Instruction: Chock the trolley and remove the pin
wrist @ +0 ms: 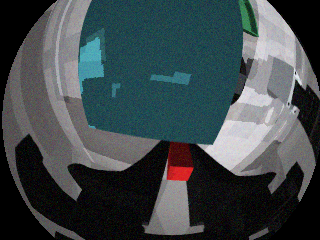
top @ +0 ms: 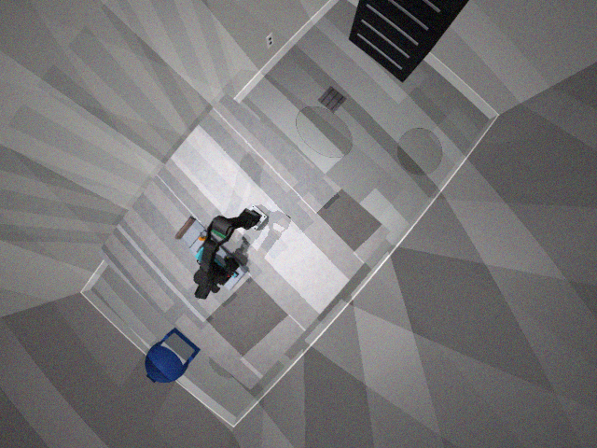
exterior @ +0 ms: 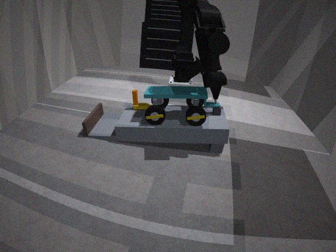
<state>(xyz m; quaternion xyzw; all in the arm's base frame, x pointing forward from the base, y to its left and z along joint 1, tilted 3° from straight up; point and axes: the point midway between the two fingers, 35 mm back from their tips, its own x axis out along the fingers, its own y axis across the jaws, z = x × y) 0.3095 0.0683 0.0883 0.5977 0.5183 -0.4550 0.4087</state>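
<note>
The green tray lies 140 mm behind my gripper tip, 210 mm to the right of it and 150 mm below it. Round my gripper tip: grey ramp (10 mm ahead, 120 mm to the right, 90 mm below); red-headed stop pin (right at my gripper tip); trolley (10 mm ahead, 120 mm to the right, 30 mm below).
</note>
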